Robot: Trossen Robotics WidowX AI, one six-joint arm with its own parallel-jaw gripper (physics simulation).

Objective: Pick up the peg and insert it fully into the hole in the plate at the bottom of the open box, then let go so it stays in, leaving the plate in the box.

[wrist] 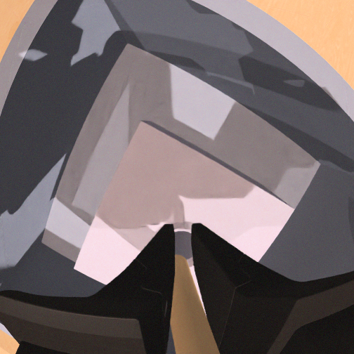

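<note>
My gripper (181, 232) is shut on the tan, round peg (190, 315), which runs up from the bottom edge of the wrist view between the black fingers. A thin bright gap shows beside the peg near the right finger. The peg's far end is at the near side of the dark hole (183, 242) in the pale pink plate (150, 170). Part of the hole shows beyond the peg; the fingers hide its sides. Whether the end is inside the hole, I cannot tell. The plate lies in the open grey box (280, 35), and the fingers cover its near corner.
Grey inner walls (250, 135) stand around the plate's far and left sides. The box's dark sloping sides and lighter rim surround the gripper. Wooden table top (330, 20) shows beyond the rim. Patches of light and shadow fall across the box and plate.
</note>
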